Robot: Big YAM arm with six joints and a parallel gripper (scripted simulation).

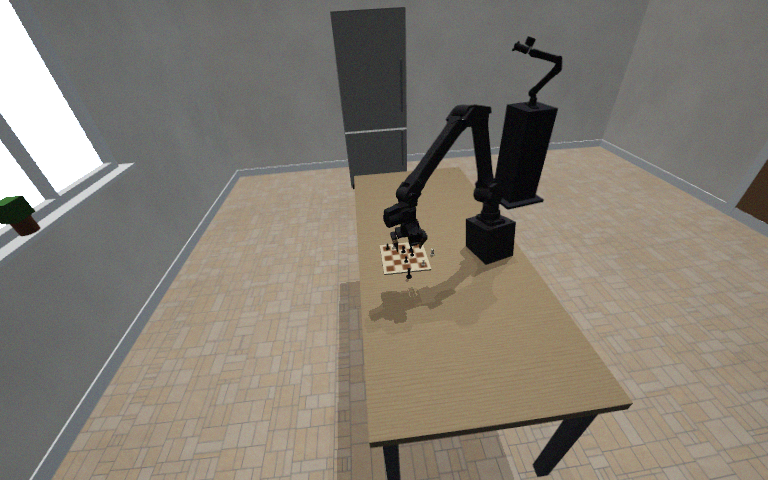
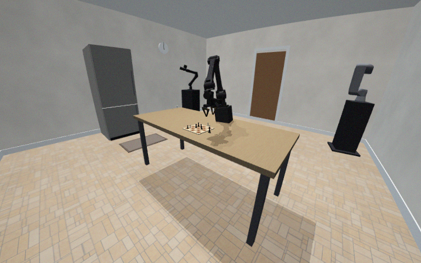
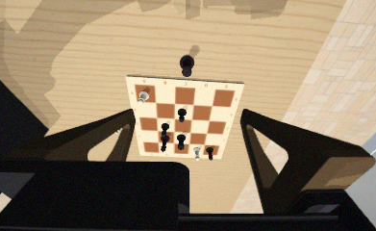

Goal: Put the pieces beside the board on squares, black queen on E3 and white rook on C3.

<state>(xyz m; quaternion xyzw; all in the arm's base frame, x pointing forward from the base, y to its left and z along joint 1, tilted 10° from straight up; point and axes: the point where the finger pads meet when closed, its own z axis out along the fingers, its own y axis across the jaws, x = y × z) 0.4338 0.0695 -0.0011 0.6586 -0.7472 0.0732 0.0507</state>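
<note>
Right now my hand is 140 mm above the black queen. Also, from my hand: chessboard: 160 mm below, 140 mm to the right, 30 mm behind.
</note>
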